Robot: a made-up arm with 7 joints. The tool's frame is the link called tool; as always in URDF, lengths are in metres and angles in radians. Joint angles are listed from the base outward. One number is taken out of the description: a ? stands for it. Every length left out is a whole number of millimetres.
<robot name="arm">
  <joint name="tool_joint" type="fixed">
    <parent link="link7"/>
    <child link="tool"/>
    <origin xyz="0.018 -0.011 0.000" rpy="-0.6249 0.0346 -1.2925"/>
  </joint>
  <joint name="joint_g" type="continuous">
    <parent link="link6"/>
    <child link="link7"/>
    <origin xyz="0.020 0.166 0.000" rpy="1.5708 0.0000 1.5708"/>
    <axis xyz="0 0 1"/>
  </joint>
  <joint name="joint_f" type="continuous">
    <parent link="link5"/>
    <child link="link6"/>
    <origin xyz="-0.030 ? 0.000" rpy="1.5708 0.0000 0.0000"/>
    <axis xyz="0 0 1"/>
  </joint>
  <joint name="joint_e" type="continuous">
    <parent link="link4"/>
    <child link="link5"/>
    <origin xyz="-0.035 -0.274 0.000" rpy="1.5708 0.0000 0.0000"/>
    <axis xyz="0 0 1"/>
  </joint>
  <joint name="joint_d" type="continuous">
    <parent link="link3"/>
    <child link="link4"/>
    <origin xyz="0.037 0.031 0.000" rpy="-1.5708 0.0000 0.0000"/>
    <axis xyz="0 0 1"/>
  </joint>
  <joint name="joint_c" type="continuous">
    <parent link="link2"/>
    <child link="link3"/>
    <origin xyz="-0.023 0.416 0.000" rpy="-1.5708 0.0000 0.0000"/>
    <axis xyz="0 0 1"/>
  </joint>
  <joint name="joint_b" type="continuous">
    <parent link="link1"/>
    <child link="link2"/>
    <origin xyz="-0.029 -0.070 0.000" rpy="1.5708 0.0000 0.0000"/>
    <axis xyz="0 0 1"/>
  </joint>
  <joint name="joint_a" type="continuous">
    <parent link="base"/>
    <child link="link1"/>
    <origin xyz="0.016 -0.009 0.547"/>
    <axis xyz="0 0 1"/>
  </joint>
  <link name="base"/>
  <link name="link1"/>
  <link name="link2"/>
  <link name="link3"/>
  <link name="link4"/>
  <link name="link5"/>
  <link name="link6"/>
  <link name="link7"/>
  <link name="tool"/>
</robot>
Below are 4 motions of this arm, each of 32 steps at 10 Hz.
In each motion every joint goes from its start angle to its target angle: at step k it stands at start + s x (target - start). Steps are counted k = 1, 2, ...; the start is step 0. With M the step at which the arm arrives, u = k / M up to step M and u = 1 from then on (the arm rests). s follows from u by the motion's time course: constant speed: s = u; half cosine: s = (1 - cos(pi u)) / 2; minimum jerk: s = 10 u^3 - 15 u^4 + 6 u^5.
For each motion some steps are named. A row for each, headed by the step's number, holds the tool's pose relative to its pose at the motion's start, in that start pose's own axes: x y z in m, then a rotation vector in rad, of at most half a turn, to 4 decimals.
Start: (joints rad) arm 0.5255 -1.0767 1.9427 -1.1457 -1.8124 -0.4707 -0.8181
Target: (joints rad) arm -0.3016 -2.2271 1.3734 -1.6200 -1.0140 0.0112 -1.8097
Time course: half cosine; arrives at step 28
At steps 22, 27, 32:
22: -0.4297 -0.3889 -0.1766 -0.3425 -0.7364 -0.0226
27: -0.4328 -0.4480 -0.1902 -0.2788 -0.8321 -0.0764
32: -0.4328 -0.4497 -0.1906 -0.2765 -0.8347 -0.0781

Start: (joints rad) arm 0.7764 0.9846 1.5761 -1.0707 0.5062 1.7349 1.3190
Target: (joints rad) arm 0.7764 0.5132 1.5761 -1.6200 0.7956 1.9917 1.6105
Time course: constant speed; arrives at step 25
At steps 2, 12, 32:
2: 0.0206 0.0135 -0.0028 0.0105 0.0458 0.0512
12: 0.1136 0.0737 -0.0289 0.1239 0.2556 0.2918
32: 0.2088 0.1351 -0.0796 0.4056 0.4499 0.5498

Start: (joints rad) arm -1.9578 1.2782 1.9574 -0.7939 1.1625 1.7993 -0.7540
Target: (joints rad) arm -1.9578 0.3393 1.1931 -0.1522 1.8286 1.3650 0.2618
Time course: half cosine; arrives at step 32
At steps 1, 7, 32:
1: -0.0005 0.0001 0.0009 0.0012 -0.0006 0.0011
7: -0.0273 0.0075 0.0418 0.0549 -0.0351 0.0414
32: -0.2559 0.3799 0.2929 -0.0986 -0.7680 0.1051

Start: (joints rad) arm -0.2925 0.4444 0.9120 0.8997 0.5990 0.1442 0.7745
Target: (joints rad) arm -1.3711 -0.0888 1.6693 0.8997 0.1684 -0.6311 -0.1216
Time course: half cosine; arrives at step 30
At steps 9, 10, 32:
9: -0.0204 0.0137 0.1159 0.0611 -0.1632 -0.1933
10: -0.0287 0.0192 0.1374 0.0815 -0.1940 -0.2277
32: -0.2617 0.1739 0.2666 0.5868 -0.4013 -0.4864

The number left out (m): -0.072
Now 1 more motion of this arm.
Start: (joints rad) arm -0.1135 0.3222 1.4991 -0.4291 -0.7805 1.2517 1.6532
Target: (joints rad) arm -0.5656 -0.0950 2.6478 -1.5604 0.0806 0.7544 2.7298
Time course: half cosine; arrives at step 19
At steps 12, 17, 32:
12: -0.1250 0.4901 0.0717 -0.3281 -0.6300 1.6824
17: -0.1976 0.6237 -0.0171 -0.1323 -0.5756 2.3225
32: -0.2046 0.6335 -0.0279 -0.0978 -0.5618 2.3793

